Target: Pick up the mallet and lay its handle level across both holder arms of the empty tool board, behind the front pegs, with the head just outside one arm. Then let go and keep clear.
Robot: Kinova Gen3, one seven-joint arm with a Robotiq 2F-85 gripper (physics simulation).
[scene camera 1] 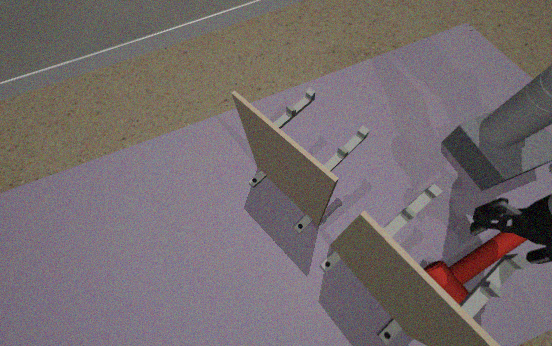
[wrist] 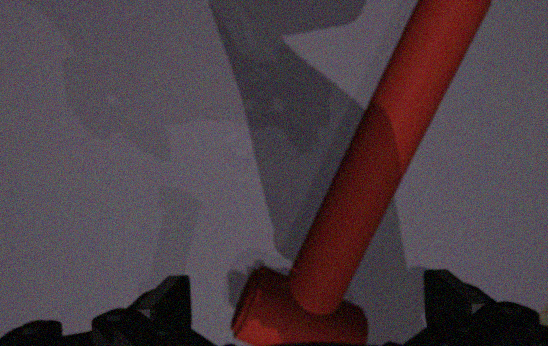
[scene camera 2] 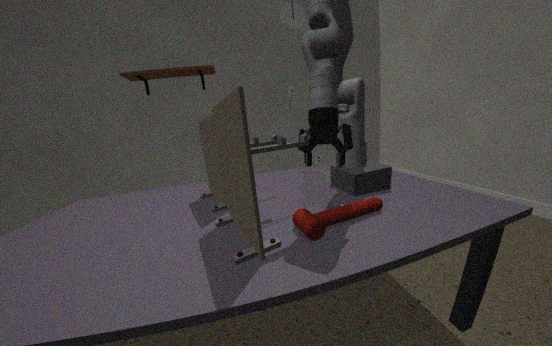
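Seen in the pictures: gripper, fingertip midpoint: (scene camera 1: 499, 243) (wrist: 305, 298) (scene camera 2: 323, 166); arm's base at its link origin: (scene camera 1: 500, 130) (scene camera 2: 352, 164).
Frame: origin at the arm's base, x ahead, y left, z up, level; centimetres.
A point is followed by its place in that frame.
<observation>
The red mallet (scene camera 1: 469, 264) @(y 22.5, x 26.7, z -4.7 cm) (scene camera 2: 345, 213) @(y 24.8, x 22.8, z -5.7 cm) (wrist: 370, 185) @(y 22.8, x 22.0, z -4.7 cm) lies on the table, its head toward the near tool board (scene camera 1: 400, 280) @(y 15.0, x 49.6, z 17.1 cm) (scene camera 2: 232, 170) @(y 17.3, x 49.1, z 8.7 cm). In scene camera 1 the board's edge hides part of the head. This board has two pegged holder arms, one on the left (scene camera 1: 410, 212) @(y 7.5, x 41.0, z 15.4 cm) and one on the right (scene camera 1: 480, 297) @(y 22.4, x 39.5, z 13.8 cm), with nothing on their visible parts. The far tool board (scene camera 1: 287, 155) @(y -10.8, x 55.0, z 18.4 cm) also has two bare arms (scene camera 1: 295, 110) @(y -22.1, x 47.4, z 13.8 cm) (scene camera 1: 347, 147) @(y -9.2, x 42.1, z 12.7 cm). My gripper (scene camera 1: 505, 242) @(y 19.4, x 25.8, z 6.4 cm) (scene camera 2: 325, 163) @(y 19.4, x 25.8, z 6.4 cm) (wrist: 305, 298) @(y 19.4, x 25.8, z 6.4 cm) is open and empty, pointing down above the mallet. In the wrist view the head shows between the fingers.
The robot's base block (scene camera 1: 467, 157) @(y 1.6, x 7.6, z -5.2 cm) (scene camera 2: 372, 179) @(y 11.3, x 0.4, z -3.7 cm) stands on the table (scene camera 1: 150, 225) @(y -22.5, x 93.9, z -9.0 cm) (scene camera 2: 125, 280) @(y 24.7, x 74.6, z -9.0 cm) behind the mallet. The boards' feet (scene camera 1: 327, 263) @(y 8.4, x 54.7, z -7.4 cm) (scene camera 2: 246, 256) @(y 27.6, x 49.5, z -7.9 cm) stick out at their bottoms. A wooden shelf (scene camera 2: 170, 73) hangs on the back wall.
</observation>
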